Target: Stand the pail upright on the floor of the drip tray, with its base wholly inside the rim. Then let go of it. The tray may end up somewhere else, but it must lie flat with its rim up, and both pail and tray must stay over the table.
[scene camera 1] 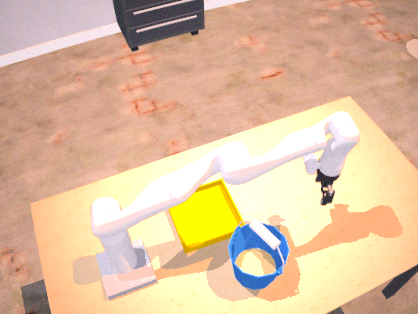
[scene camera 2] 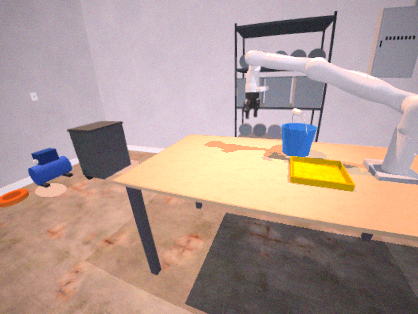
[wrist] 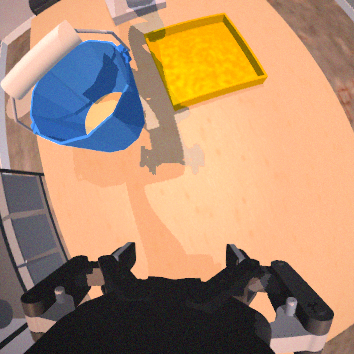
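Seen in the pictures: gripper, between the fingertips: (scene camera 1: 320, 192) (scene camera 2: 251, 118) (wrist: 179, 253); arm's base, origin of its link: (scene camera 1: 124, 261) (scene camera 2: 392, 169).
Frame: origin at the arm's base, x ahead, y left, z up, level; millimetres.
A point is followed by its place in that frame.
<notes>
The blue pail (scene camera 1: 256, 281) {z 85, x 325, y -333 mm} (scene camera 2: 297, 140) {z 75, x 404, y -175 mm} (wrist: 115, 136) {z 67, x 469, y -254 mm} stands upright on the table, outside the tray. Its white handle grip (scene camera 1: 265, 234) {z 230, x 392, y -267 mm} (scene camera 2: 297, 112) {z 221, x 408, y -231 mm} (wrist: 42, 60) {z 221, x 412, y -254 mm} is raised above the rim and leans to one side. The yellow drip tray (scene camera 1: 206, 219) {z -25, x 345, y 3 mm} (scene camera 2: 322, 174) {z -25, x 326, y 30 mm} (wrist: 207, 60) {z -25, x 364, y 26 mm} lies flat with its rim up, close beside the pail and between it and the arm's base. My gripper (scene camera 1: 327, 202) (scene camera 2: 251, 116) {z 187, x 661, y -229 mm} (wrist: 179, 253) {z 187, x 661, y -229 mm} is open and empty. It points down, high above the table, off to the pail's side away from the base.
The arm's base (scene camera 1: 130, 277) {z 4, x -8, y -67 mm} (scene camera 2: 395, 172) {z 6, x 20, y 42 mm} stands on the table (scene camera 1: 75, 215) {z -29, x -83, y 297 mm} (scene camera 2: 200, 170) {z -29, x 912, y 44 mm} (wrist: 225, 175) {z -29, x 635, y -105 mm}, beyond the tray from my gripper. The arm reaches over part of the tray in scene camera 1. A shelf rack (scene camera 2: 287, 25) and a dark cabinet (scene camera 1: 160, 20) (scene camera 2: 102, 150) stand away from the table.
</notes>
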